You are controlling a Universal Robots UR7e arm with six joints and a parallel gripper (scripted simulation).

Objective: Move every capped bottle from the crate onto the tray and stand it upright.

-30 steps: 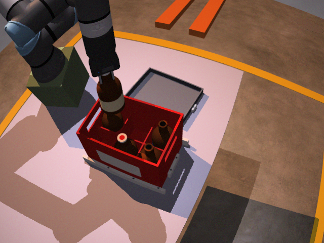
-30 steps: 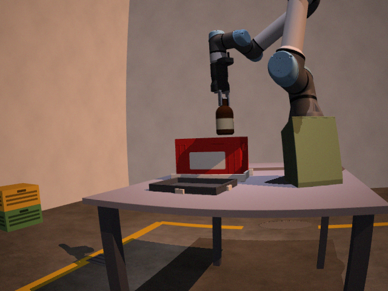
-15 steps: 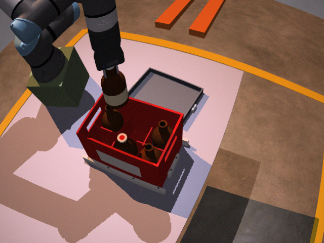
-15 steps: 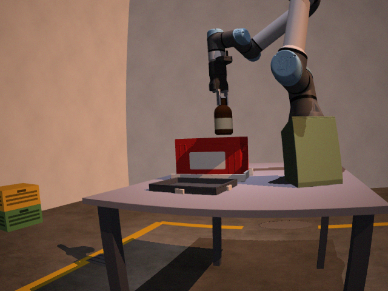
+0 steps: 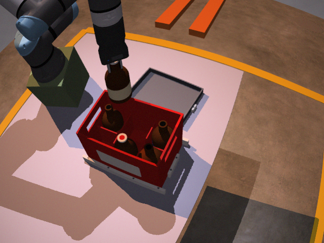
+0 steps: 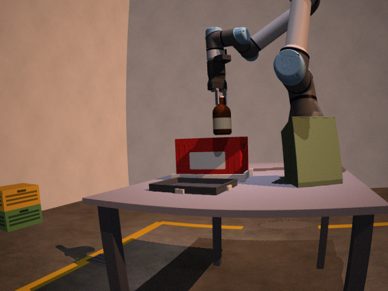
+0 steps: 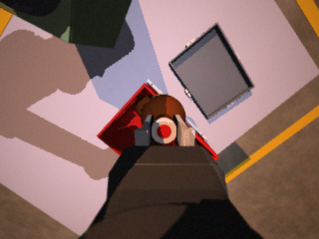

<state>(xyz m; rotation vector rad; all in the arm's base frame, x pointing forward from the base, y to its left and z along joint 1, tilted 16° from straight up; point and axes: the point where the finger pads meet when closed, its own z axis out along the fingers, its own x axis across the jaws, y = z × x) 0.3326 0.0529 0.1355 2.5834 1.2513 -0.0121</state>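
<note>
My gripper is now 6 cm above the capped brown bottle. Round my hand: red crate (7 cm ahead, 7 cm to the right, 24 cm below); then open bottle (2 cm behind, 4 cm to the right, 24 cm below); then dark tray (4 cm ahead, 19 cm to the left, 31 cm below).
</note>
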